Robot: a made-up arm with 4 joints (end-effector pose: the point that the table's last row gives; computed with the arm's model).
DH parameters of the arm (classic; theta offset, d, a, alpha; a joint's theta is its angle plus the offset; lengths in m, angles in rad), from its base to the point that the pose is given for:
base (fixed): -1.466 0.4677 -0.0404 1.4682
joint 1: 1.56 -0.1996 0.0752 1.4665
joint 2: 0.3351 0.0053 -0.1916 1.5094
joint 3: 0 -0.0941 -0.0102 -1.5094
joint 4: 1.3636 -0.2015 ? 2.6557
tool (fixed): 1.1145 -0.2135 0 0
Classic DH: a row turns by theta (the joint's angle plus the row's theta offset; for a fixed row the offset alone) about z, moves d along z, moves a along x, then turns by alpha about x.
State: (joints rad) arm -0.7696 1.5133 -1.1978 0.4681
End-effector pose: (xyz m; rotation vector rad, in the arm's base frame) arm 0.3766 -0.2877 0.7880 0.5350 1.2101 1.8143
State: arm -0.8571 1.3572 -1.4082 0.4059
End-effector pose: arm 0.4440 -0.3220 0.6985 0.9296 1.2252 1.8769
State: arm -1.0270 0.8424 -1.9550 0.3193
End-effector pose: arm 0.5610 -0.2666 0.4754 1.8345 1.5690 1.7213
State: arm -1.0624 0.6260 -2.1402 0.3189
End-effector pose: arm 0.5880 -0.2054 0.4190 -2.0326 -1.8327 -1.5321
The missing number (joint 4, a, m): -0.4717
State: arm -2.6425 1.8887 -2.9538 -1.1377
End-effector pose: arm 0.0067 0.1999 0.5791 -2.0471 1.8124 0.8287
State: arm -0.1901 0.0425 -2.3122 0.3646
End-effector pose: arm 0.6202 -0.0256 0.4092 1.6369 2.5418 0.0028
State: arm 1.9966 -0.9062 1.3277 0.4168
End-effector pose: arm 0.4688 -0.1375 0.5596 -1.0048 -1.9460 -1.8172
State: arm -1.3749 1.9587 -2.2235 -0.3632
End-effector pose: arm 0.0226 -0.2609 0.2177 1.9325 -0.6935 1.4234
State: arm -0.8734 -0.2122 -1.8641 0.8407
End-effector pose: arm 0.5646 0.2919 0.3816 -0.6257 -2.1757 -1.0636
